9 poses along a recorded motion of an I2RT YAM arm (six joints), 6.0 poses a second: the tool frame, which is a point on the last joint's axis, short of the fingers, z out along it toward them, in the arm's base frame.
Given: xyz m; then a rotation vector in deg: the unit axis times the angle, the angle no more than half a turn.
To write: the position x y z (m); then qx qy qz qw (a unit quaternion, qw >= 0). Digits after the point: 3 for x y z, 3 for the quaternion.
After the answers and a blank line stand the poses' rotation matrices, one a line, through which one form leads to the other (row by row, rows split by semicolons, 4 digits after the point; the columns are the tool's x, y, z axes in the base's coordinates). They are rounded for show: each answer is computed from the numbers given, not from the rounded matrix.
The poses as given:
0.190, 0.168, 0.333, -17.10, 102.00, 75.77
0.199, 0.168, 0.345, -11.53, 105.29, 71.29
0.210, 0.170, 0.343, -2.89, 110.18, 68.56
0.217, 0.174, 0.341, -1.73, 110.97, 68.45
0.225, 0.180, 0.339, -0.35, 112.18, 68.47
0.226, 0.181, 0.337, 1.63, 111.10, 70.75
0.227, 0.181, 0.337, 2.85, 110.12, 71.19
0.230, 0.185, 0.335, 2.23, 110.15, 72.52
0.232, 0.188, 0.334, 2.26, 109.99, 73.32
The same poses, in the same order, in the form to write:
0.190, 0.168, 0.333, -0.120, 0.716, 0.532, 0.437
0.199, 0.168, 0.345, -0.081, 0.740, 0.501, 0.441
0.210, 0.170, 0.343, -0.020, 0.769, 0.478, 0.424
0.217, 0.174, 0.341, -0.012, 0.773, 0.477, 0.419
0.225, 0.180, 0.339, -0.002, 0.778, 0.475, 0.411
0.226, 0.181, 0.337, 0.011, 0.770, 0.490, 0.409
0.227, 0.181, 0.337, 0.020, 0.764, 0.494, 0.413
0.230, 0.185, 0.335, 0.015, 0.763, 0.502, 0.408
0.232, 0.188, 0.334, 0.016, 0.761, 0.507, 0.405

-0.5897 -0.6361 0.4976; 0.2926 0.4059 0.8658; -0.7527 0.6562 -0.0532
-0.5981 -0.5619 0.5715; 0.3219 0.4845 0.8134; -0.7339 0.6704 -0.1089
-0.6393 -0.4368 0.6328; 0.3748 0.5416 0.7525; -0.6714 0.7182 -0.1826
-0.6478 -0.4184 0.6367; 0.3812 0.5456 0.7464; -0.6596 0.7262 -0.1939
-0.6616 -0.3944 0.6377; 0.3869 0.5490 0.7409; -0.6423 0.7369 -0.2106
-0.6653 -0.3835 0.6406; 0.4183 0.5193 0.7453; -0.6184 0.7637 -0.1851
-0.6574 -0.3784 0.6517; 0.4389 0.5107 0.7393; -0.6126 0.7720 -0.1696
-0.6673 -0.3857 0.6371; 0.4328 0.4953 0.7532; -0.6061 0.7784 -0.1636
-0.6713 -0.3870 0.6321; 0.4346 0.4853 0.7587; -0.6004 0.7840 -0.1576

